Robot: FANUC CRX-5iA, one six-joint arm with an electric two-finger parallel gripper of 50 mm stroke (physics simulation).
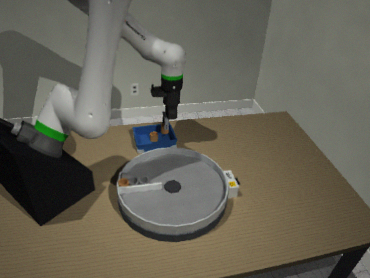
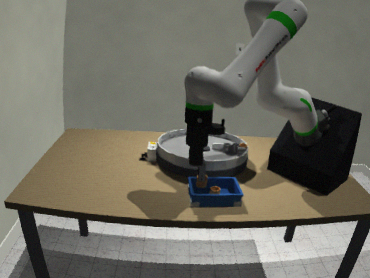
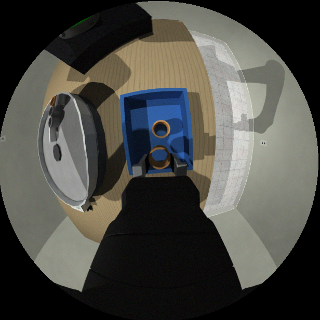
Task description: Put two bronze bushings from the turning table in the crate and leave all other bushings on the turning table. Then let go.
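Where they show: gripper, fingertip midpoint: point(image 1: 165, 126) point(image 2: 201, 178); arm's base, origin of the base link: point(image 1: 42, 148) point(image 2: 308, 132).
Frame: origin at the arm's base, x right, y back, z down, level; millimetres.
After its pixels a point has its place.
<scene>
The blue crate point(image 1: 142, 146) @[x -164, y -387, z 167 mm] point(image 2: 217, 200) @[x -305, y -447, z 176 mm] point(image 3: 155, 92) stands beside the turning table point(image 1: 172, 229) @[x 336, y -429, z 136 mm] point(image 2: 172, 165) @[x -33, y -609, z 168 mm] point(image 3: 91, 150). One bronze bushing point(image 1: 153, 136) @[x -228, y -446, z 163 mm] point(image 2: 215, 190) @[x -230, y -447, z 175 mm] point(image 3: 167, 129) stands upright in the crate. My gripper point(image 1: 165, 128) @[x -239, y -507, z 121 mm] point(image 2: 201, 182) @[x -239, y -507, z 121 mm] point(image 3: 159, 159) is shut on a second bronze bushing point(image 1: 164, 130) @[x -221, y -498, z 130 mm] point(image 2: 201, 184) @[x -258, y -505, z 137 mm] point(image 3: 152, 160), held upright inside the crate walls, near one end; whether it touches the crate floor I cannot tell. A third bronze bushing point(image 1: 124, 182) @[x 92, y -289, z 131 mm] point(image 2: 243, 145) @[x 122, y -282, z 121 mm] point(image 3: 53, 101) is on the turning table, with grey bushings point(image 1: 141, 180) @[x 93, y -354, z 130 mm] point(image 2: 231, 148) @[x 102, y -342, z 131 mm] next to it.
A white divider bar point(image 1: 145, 188) @[x 134, y -365, z 134 mm] lies on the turning table next to the bushings there. A small white box point(image 1: 230, 183) @[x 155, y -697, z 145 mm] point(image 2: 152, 151) @[x 80, y -701, z 154 mm] is on the turning table's outer side. The black robot base point(image 1: 45, 185) @[x 159, y -22, z 40 mm] point(image 2: 315, 155) @[x -115, y 4, z 66 mm] stands on the wooden table point(image 1: 280, 200) @[x 233, y -895, z 203 mm] point(image 2: 90, 175) @[x -110, y -954, z 203 mm].
</scene>
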